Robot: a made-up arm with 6 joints.
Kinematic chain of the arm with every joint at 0, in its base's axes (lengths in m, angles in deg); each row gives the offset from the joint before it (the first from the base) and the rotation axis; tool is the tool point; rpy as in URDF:
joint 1: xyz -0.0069 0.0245 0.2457 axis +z
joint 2: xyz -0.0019 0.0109 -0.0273 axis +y
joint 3: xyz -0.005 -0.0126 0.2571 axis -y
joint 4: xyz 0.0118 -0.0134 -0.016 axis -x
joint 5: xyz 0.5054 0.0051 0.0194 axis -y
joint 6: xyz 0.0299 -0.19 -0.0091 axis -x
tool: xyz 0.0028 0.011 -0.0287 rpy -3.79 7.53 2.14
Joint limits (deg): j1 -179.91..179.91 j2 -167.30..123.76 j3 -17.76..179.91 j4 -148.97..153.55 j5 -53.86..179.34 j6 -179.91..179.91
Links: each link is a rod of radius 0.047 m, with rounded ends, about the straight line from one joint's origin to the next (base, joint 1, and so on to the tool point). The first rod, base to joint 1, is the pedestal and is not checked.
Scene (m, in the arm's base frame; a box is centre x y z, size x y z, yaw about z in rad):
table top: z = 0
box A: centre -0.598 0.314 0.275 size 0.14 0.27 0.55 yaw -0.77
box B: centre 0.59 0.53 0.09 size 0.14 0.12 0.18 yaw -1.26
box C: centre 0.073 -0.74 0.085 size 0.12 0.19 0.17 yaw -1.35
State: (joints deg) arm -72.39 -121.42 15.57 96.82 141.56 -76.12
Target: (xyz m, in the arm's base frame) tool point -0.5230 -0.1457 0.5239
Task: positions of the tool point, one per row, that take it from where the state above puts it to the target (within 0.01 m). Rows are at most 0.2 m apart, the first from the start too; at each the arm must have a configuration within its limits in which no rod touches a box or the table.
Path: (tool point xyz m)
1: -0.2398 0.6197 0.4398
2: -0.2898 0.5364 0.5516
3: -0.3076 0.4383 0.6511
4: -0.2898 0.3384 0.7337
5: -0.4046 0.2674 0.6824
6: -0.4917 0.1537 0.6281
7: -0.5346 0.0095 0.5740
8: -0.5230 -0.1457 0.5239

